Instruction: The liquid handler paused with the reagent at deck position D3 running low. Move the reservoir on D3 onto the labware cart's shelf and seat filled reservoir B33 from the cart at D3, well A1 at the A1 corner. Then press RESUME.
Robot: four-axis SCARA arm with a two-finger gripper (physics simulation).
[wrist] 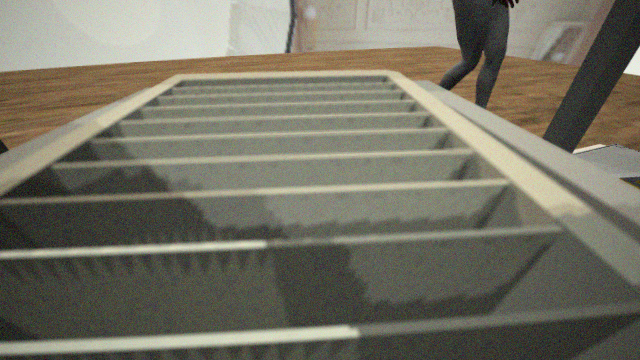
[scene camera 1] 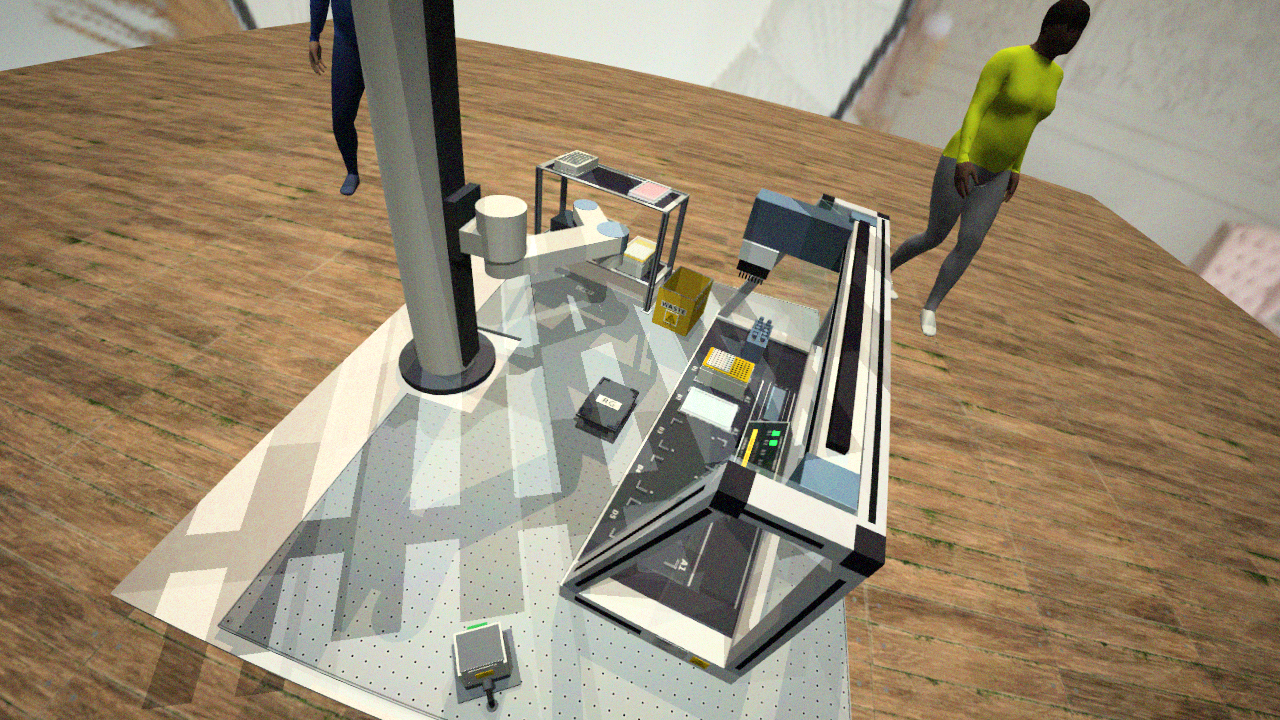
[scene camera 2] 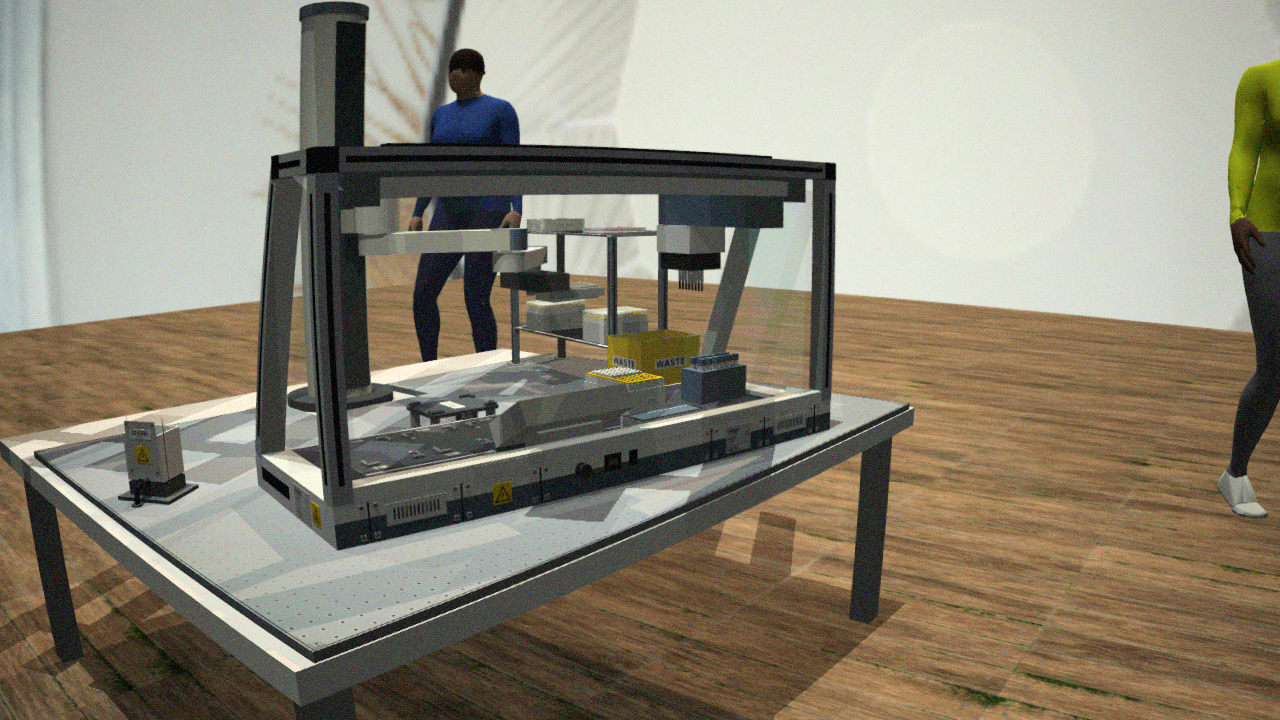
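Pixels of known places: gripper, between the fingertips: (wrist: 291, 106) (scene camera 1: 610, 221); arm's base, origin of its link: (scene camera 1: 448, 361).
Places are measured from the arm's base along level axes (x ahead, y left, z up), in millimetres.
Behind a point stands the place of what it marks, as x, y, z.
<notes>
My gripper (scene camera 2: 556, 288) is shut on a pale reservoir (scene camera 2: 586, 291) (wrist: 300, 172), level, at the labware cart (scene camera 1: 659, 259) {460, 434, 209} (scene camera 2: 612, 277). It is below the cart's top board and above the boxes on the lower shelf. The wrist view shows its long parallel troughs; no label is readable, so I cannot tell which reservoir it is. The arm hides it in scene camera 1. A pale slotted piece (scene camera 1: 575, 161) {135, 567, 391} (scene camera 2: 554, 224) {165, 550, 380} stands on the cart's top. Deck position D3 (scene camera 1: 684, 442) {656, -94, 64} shows bare corner marks. A panel with green squares (scene camera 1: 763, 445) {821, -99, 133} stands at the deck; its text is unreadable.
A pale box (scene camera 2: 554, 315) and a yellow-rimmed box (scene camera 1: 638, 255) (scene camera 2: 614, 323) stand on the lower shelf. A pink plate (scene camera 1: 648, 190) {379, 519, 375} lies on top. The yellow waste bin (scene camera 1: 682, 302) {560, 366, 128} (scene camera 2: 653, 353) is beside the cart. The pipette head (scene camera 1: 759, 257) {721, 305, 362} (scene camera 2: 689, 243) hangs over the deck.
</notes>
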